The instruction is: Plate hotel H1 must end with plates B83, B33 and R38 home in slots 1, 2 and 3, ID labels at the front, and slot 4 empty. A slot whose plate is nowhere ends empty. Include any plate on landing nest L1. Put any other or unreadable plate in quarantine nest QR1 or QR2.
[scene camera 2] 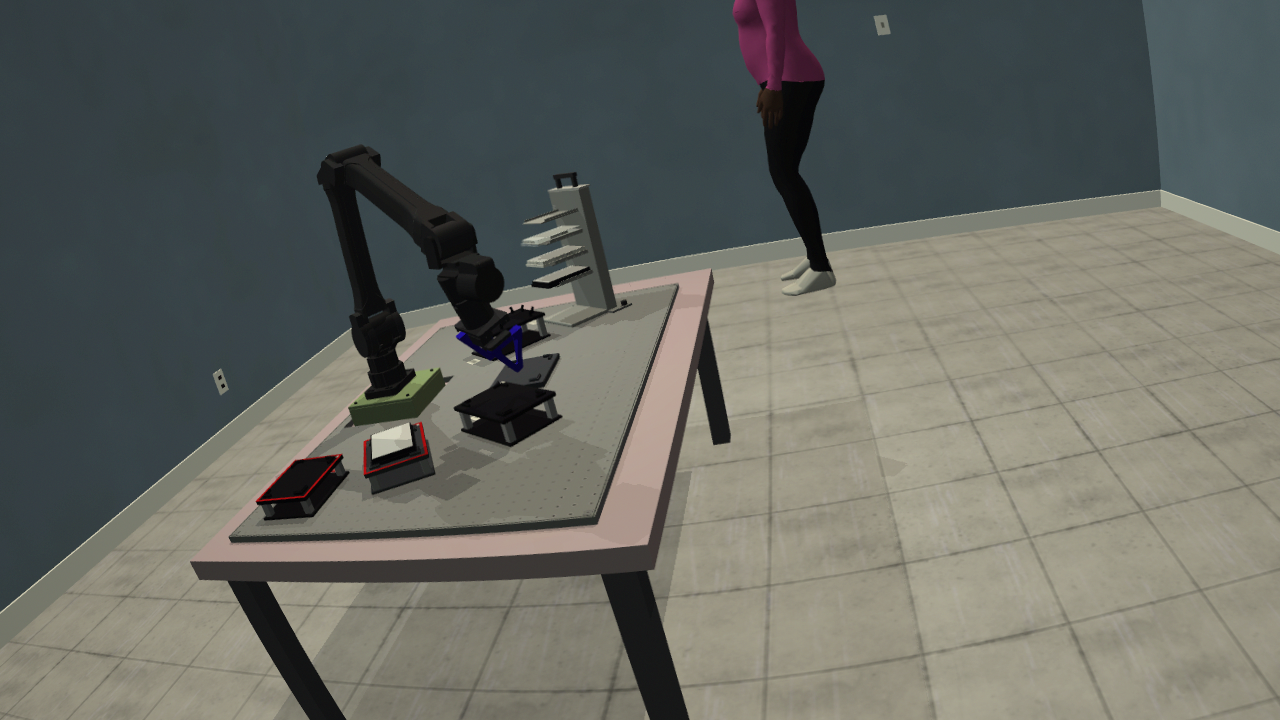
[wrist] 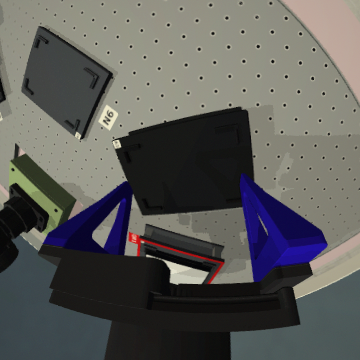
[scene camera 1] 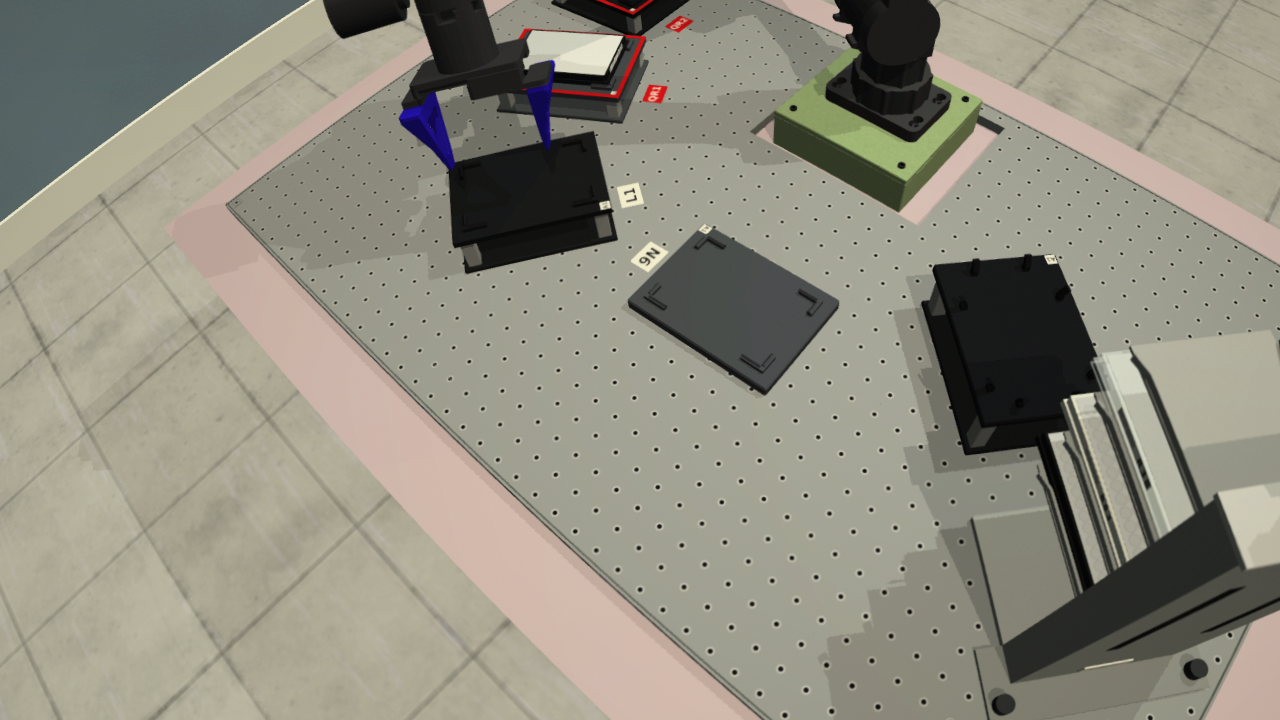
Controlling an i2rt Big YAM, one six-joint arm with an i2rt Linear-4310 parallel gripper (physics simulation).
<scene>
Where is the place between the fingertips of my gripper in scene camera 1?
At 499,157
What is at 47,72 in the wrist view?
A flat N6 nest.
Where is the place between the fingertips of my gripper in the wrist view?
182,182
</scene>
